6 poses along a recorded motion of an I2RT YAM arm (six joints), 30 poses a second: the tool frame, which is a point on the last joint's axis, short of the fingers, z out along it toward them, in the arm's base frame.
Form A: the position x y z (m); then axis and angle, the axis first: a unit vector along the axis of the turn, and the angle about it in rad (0 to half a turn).
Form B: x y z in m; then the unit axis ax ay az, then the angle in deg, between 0 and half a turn. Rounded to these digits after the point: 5 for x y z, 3 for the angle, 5 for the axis.
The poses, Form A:
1: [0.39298 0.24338 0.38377 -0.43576 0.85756 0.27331 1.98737]
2: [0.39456 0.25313 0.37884 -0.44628 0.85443 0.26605 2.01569]
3: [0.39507 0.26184 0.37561 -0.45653 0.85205 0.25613 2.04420]
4: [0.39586 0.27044 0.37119 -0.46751 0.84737 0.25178 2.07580]
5: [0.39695 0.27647 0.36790 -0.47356 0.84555 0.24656 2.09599]
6: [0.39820 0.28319 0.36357 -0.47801 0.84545 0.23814 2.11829]
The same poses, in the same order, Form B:
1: [0.39298 0.24338 0.38377 -0.43576 0.85756 0.27331 113.868]
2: [0.39456 0.25313 0.37884 -0.44628 0.85443 0.26605 115.491]
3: [0.39507 0.26184 0.37561 -0.45653 0.85205 0.25613 117.124]
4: [0.39586 0.27044 0.37119 -0.46751 0.84737 0.25178 118.935]
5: [0.39695 0.27647 0.36790 -0.47356 0.84555 0.24656 120.091]
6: [0.39820 0.28319 0.36357 -0.47801 0.84545 0.23814 121.369]
